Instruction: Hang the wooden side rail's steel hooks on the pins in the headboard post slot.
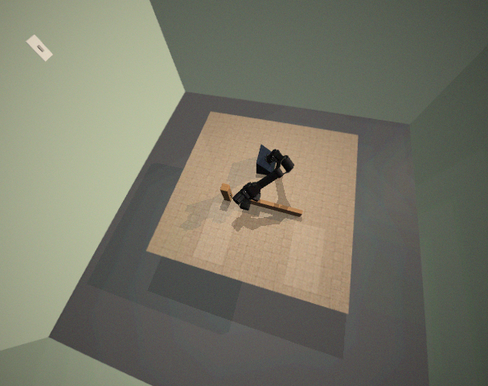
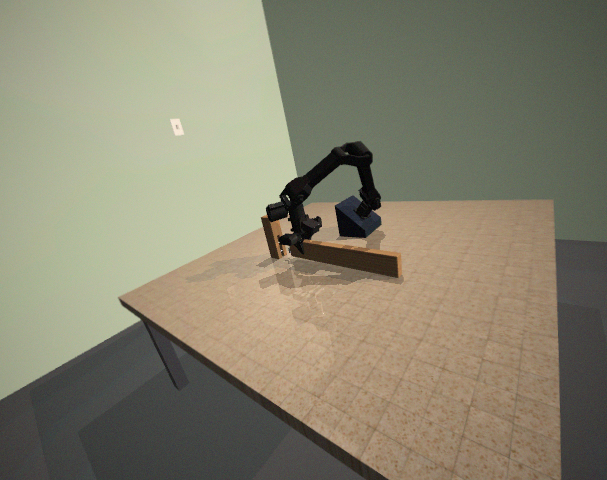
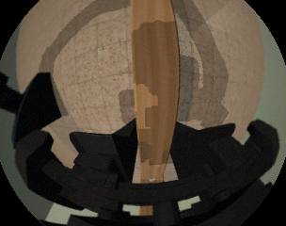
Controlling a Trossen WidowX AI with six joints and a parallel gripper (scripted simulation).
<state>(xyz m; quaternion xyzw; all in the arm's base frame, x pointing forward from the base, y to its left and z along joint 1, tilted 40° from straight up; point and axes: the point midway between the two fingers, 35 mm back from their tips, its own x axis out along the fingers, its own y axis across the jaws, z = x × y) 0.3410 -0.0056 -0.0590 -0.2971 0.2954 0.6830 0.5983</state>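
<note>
Right now the headboard post is 1 cm ahead of my gripper tip, 15 cm to the right of it and 5 cm above it.
</note>
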